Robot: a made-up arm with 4 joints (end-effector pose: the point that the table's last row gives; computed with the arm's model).
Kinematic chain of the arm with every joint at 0, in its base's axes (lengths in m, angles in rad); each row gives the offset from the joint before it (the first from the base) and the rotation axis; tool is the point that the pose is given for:
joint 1: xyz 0 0 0.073 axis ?
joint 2: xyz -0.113 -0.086 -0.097 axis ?
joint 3: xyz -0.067 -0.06 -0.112 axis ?
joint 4: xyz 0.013 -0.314 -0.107 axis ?
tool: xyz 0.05 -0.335 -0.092
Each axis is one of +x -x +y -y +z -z.
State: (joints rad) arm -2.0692 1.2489 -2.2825 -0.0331
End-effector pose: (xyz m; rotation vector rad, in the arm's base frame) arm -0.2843 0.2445 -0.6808 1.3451 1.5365 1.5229
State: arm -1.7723 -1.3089 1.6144 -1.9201
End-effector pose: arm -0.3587 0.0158 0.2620 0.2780 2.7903 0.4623
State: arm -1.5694 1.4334 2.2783 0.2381
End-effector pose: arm -0.1984 0.4300 -0.6928 1.7684 0.7355 0.3852
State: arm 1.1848 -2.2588 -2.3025 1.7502
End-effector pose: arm -0.1722 0.1677 0.0119 0.8669 -0.7564 -2.6287
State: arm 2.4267 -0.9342 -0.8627 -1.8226
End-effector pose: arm 0.3986 -0.0314 0.3361 0.1148 -2.6627 0.2748
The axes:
joint 1: +z
joint 2: +x
joint 3: +y
joint 4: +x

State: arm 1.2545 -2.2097 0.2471 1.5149
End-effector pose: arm 0.2679 -0.3277 0.5517 -0.5373 -0.4825 0.9610
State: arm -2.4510 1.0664 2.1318 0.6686
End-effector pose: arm 0.1612 0.6543 -0.5121 2.5140 -0.1531 -0.6360
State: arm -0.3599 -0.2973 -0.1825 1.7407
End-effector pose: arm -0.1986 -0.4100 -0.4502 1.3962 -0.3601 -0.1256
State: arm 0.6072 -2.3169 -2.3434 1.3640
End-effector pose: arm -0.1093 0.3343 0.0655 -0.7351 0.5464 2.8709
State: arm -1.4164 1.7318 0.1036 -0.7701
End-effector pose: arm 0.0626 0.1222 -0.6844 0.8037 -0.6406 -1.1977
